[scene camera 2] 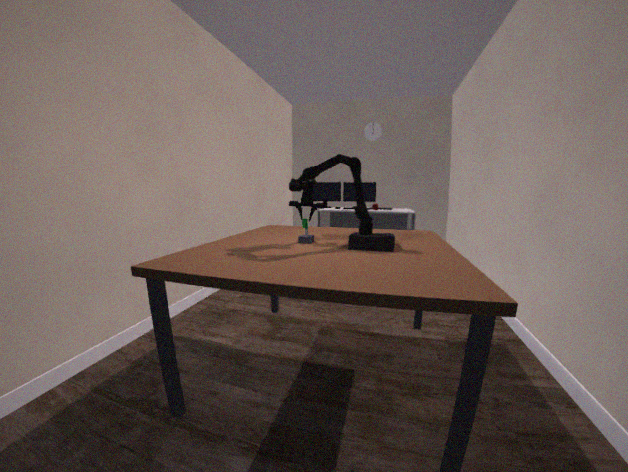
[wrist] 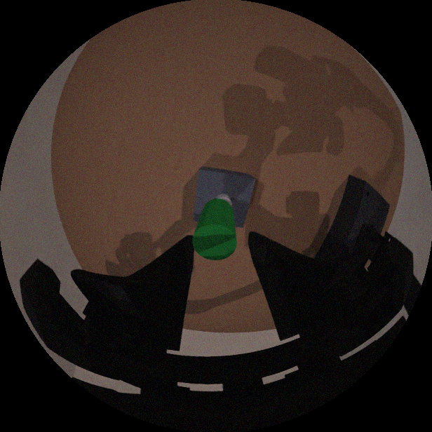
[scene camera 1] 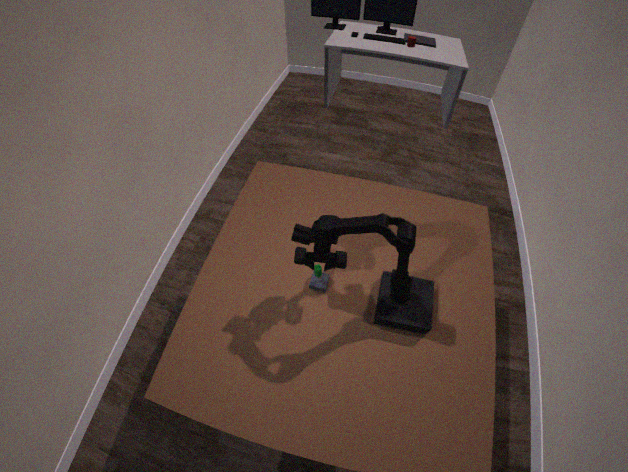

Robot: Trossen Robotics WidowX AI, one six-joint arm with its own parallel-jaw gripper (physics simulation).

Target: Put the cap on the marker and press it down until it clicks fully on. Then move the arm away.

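Places are measured from the arm's base along level axes (x back, y right, z up), in millimetres.
Pixels of known places: gripper, between the fingertips: (scene camera 2: 305, 220) (scene camera 1: 318, 269); arm's base, origin of its link: (scene camera 2: 365, 234) (scene camera 1: 399, 296).
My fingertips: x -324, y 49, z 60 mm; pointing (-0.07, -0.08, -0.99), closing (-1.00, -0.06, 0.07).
Observation:
For each thing: its top centre in the pictures, then the offset to it from my fingertips. "*": a spot on its surface instead. Level surfaces: height alone.
- green cap, centre of its top: (scene camera 1: 318, 268) (scene camera 2: 305, 218) dz +10, dx -4, dy +2 mm
- marker's pale body, a spot on its surface: (scene camera 2: 306, 231) * dz -59, dx +6, dy -9 mm
- small blue-grey block, centre of its top: (scene camera 1: 319, 279) (scene camera 2: 306, 235) dz -83, dx +3, dy -1 mm
- brown table, height of its surface: dz -120 mm
The green cap (scene camera 1: 318, 271) (scene camera 2: 305, 223) (wrist: 215, 220) sits upright over the top of the marker. The marker's pale body (scene camera 2: 306, 231) (wrist: 225, 199) shows between the cap and the small blue-grey block (scene camera 1: 318, 284) (scene camera 2: 306, 239) (wrist: 211, 185), which stands on the table and holds the marker. My gripper (scene camera 1: 319, 267) (scene camera 2: 305, 219) (wrist: 220, 239) points down over the cap. Its fingers are partly open, one on each side of the cap, with a gap at both sides in the wrist view. How far the cap is seated on the marker cannot be told.
The robot's black base (scene camera 1: 404, 301) (scene camera 2: 371, 242) stands on the brown table (scene camera 1: 385, 395) (scene camera 2: 324, 274), to the right of the block in both scene views. The arm's shadow falls across the table. A white desk (scene camera 1: 395, 54) with monitors stands at the far wall, off the table.

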